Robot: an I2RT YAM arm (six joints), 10 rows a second.
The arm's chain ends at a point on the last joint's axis. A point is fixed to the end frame.
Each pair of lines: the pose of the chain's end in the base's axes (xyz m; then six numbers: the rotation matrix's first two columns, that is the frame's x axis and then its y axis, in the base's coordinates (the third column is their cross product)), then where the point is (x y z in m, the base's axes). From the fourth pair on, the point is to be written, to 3 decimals.
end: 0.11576 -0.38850 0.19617 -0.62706 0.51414 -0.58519 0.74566 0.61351 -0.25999
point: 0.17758 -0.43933 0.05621
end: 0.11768 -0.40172 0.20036 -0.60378 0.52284 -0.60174 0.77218 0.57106 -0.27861
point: 0.17710 -0.45967 0.06214
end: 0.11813 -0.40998 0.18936 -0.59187 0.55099 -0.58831 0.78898 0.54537 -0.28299
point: 0.17359 -0.46858 0.04978
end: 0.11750 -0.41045 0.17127 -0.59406 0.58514 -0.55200 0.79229 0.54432 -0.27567
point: 0.169 -0.464 0.028
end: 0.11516 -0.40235 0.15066 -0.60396 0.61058 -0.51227 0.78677 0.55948 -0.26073
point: 0.165 -0.448 0.004
